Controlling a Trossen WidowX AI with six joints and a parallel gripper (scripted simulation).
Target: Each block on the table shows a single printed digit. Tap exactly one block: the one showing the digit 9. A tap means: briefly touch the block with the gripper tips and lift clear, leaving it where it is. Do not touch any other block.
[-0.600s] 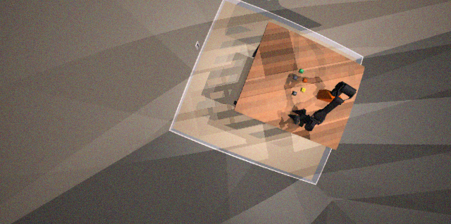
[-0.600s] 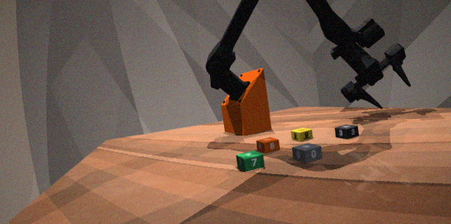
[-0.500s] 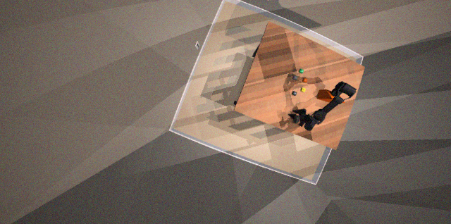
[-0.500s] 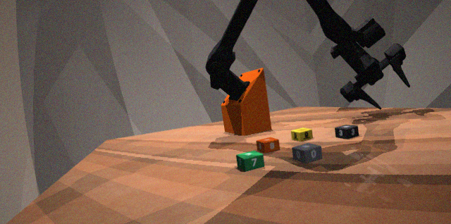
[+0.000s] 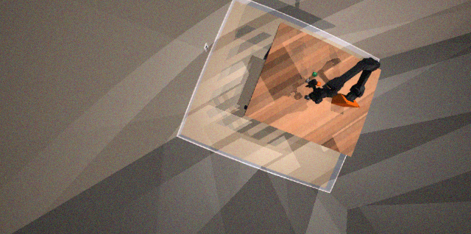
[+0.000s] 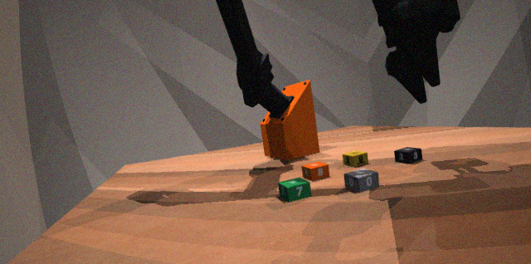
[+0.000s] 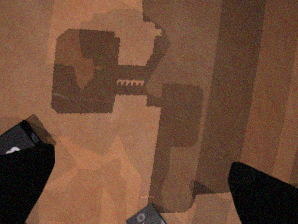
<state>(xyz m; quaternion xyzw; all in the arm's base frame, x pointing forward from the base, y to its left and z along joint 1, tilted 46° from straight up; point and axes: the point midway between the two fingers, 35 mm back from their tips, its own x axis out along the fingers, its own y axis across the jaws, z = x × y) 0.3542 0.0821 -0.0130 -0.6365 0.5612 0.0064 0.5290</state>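
My gripper tip is now 14 cm past the yellow block, 3 cm to the left of it and 10 cm above it. From my gripper tip the other things lie so: orange block 13 cm behind, 12 cm to the right, 10 cm below; black block 7 cm behind, 3 cm to the left, 10 cm below; grey block 3 cm behind, 11 cm to the right, 10 cm below.
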